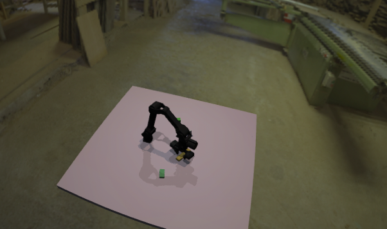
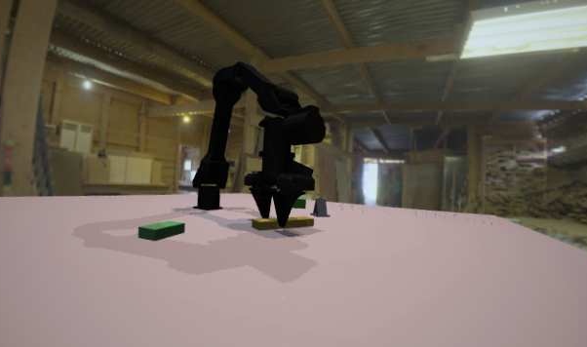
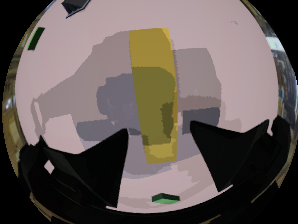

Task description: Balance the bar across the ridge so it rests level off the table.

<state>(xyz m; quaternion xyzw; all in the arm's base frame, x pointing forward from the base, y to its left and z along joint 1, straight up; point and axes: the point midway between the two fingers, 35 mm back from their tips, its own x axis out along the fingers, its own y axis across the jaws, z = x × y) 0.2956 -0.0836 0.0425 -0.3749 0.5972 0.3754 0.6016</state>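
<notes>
Now: the yellow bar 2 cm to the left of my gripper tip and 1 cm ahead of it. The rest, counted from my gripper tip: green block 19 cm to the right, 8 cm behind.
</notes>
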